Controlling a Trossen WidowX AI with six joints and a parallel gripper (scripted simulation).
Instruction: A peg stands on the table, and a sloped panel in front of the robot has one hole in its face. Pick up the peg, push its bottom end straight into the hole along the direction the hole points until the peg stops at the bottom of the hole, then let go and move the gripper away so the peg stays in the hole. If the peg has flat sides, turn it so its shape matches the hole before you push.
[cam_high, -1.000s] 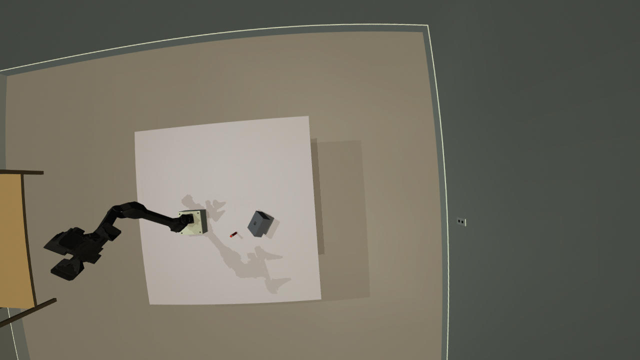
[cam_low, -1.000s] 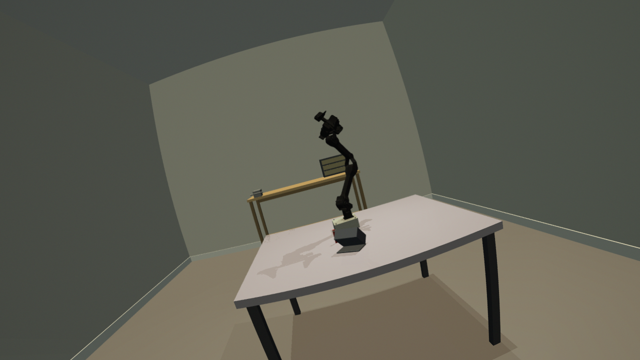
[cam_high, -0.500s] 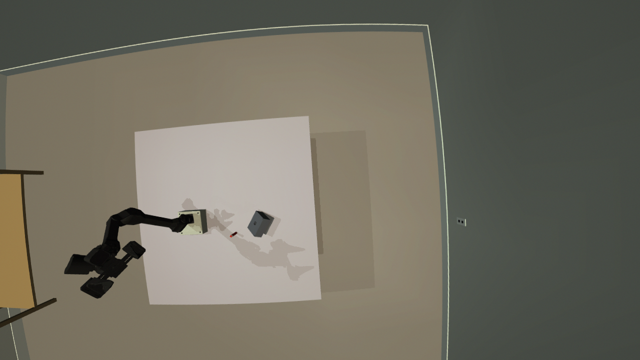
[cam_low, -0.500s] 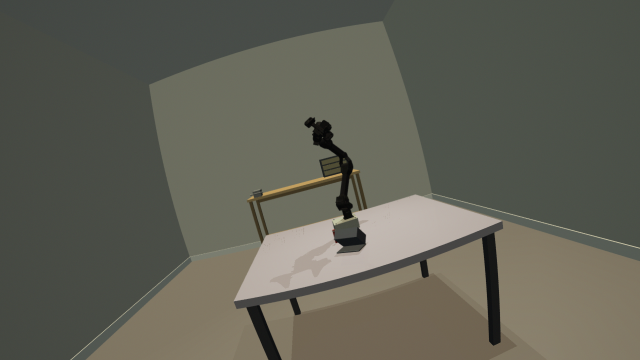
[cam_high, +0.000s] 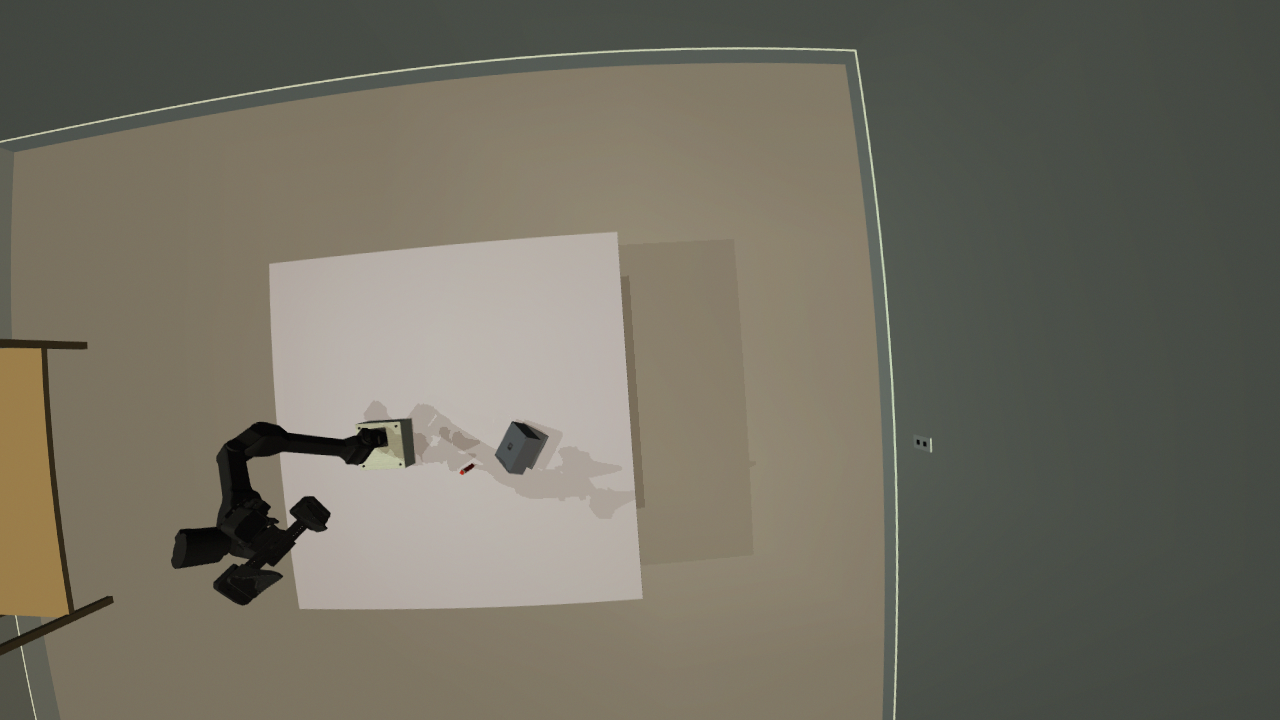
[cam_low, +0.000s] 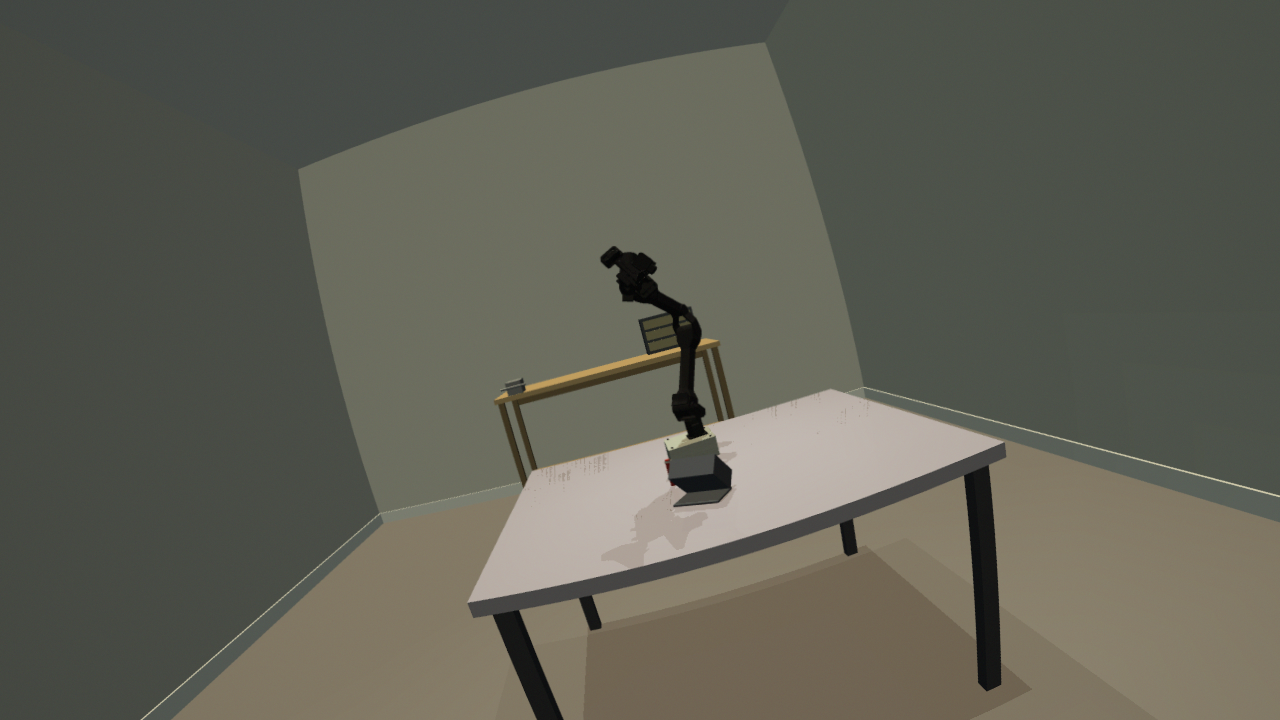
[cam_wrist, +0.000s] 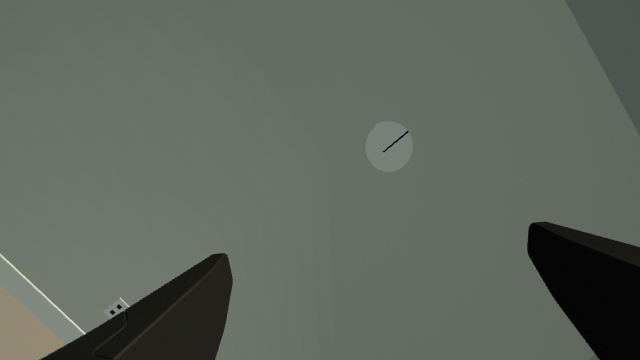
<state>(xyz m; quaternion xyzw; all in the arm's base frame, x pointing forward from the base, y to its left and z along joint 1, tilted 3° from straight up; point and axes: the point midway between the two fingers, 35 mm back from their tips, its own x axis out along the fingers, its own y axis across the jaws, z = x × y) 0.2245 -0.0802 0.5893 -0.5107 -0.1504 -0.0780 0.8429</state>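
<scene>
The red peg lies 60 cm below my gripper tip, 4 cm to the right of it and 1 cm ahead of it. Round my gripper tip: grey sloped panel block 60 cm below, 20 cm ahead, 2 cm to the left.
</scene>
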